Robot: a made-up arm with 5 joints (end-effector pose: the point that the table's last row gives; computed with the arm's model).
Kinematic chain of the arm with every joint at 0, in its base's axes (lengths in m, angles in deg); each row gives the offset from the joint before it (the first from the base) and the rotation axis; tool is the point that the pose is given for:
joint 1: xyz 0 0 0.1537 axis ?
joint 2: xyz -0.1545 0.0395 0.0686 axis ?
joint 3: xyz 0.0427 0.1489 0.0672 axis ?
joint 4: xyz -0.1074 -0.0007 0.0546 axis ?
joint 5: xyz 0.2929 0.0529 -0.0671 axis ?
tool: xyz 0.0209 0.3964 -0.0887
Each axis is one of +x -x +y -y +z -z.
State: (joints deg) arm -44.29 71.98 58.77 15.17 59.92
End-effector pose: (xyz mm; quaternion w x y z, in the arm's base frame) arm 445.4 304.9 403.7 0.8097 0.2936 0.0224 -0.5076
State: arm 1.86 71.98 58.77 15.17 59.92
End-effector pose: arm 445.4 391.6 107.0 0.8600 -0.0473 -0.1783 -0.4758
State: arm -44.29 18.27 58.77 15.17 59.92
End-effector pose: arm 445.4 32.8 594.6 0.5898 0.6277 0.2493 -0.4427
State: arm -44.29 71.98 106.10 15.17 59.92
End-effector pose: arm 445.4 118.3 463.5 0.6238 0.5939 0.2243 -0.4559
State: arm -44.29 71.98 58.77 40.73 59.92
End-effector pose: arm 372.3 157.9 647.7 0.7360 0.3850 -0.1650 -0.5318
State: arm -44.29 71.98 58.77 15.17 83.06
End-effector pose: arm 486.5 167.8 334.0 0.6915 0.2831 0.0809 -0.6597
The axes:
joint 1: -x
joint 2: -x
joint 3: +x
joint 4: -y
joint 5: -z

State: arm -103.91 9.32 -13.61 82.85 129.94
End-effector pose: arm 8.0 -795.7 199.3 0.1480 -0.6619 -0.2283 0.6985
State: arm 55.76 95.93 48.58 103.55 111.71
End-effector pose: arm -220.8 713.0 -24.0 0.7252 0.1322 -0.6752 0.0269
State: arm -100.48 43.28 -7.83 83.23 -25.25
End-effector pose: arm -47.7 87.7 776.0 0.7235 0.1728 -0.6571 -0.1222
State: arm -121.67 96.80 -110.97 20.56 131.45
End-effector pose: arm 375.0 123.2 507.8 0.4067 -0.1573 -0.6659 -0.6054
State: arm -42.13 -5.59 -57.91 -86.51 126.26
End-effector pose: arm -338.2 -260.2 -123.5 0.2736 -0.6381 0.2508 -0.6746
